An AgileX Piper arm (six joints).
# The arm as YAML. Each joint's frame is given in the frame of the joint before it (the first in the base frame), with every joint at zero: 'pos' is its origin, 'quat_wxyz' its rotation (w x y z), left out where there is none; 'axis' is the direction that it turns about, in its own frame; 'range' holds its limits. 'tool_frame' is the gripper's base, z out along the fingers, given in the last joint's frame.
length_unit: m
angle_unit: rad
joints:
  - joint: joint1
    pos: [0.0, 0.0, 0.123]
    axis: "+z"
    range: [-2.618, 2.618]
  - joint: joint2
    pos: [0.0, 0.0, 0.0]
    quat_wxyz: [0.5, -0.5, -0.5, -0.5]
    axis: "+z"
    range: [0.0, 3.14]
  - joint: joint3
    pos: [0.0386, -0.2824, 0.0]
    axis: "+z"
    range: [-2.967, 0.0]
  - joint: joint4
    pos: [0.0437, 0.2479, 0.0]
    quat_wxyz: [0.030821, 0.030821, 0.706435, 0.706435]
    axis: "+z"
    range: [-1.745, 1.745]
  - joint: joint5
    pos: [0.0, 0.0, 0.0]
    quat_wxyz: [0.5, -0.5, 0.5, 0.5]
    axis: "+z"
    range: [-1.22, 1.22]
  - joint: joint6
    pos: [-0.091, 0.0, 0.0]
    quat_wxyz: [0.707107, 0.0, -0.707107, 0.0]
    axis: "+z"
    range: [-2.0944, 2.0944]
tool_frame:
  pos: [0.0, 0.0, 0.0]
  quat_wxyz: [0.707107, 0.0, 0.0, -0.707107]
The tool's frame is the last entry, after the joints.
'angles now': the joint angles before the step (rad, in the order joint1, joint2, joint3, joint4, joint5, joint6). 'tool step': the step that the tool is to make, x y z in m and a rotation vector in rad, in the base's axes. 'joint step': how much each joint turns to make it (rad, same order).
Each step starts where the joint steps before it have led.
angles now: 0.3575, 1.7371, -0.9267, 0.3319, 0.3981, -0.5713
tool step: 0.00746, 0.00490, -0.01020, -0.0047, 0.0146, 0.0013
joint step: 0.0063, 0.0508, -0.0262, 0.0040, -0.0098, -0.0001
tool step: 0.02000, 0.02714, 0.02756, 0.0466, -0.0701, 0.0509
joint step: 0.0456, 0.0197, -0.1439, 0.0094, 0.0442, 0.0002
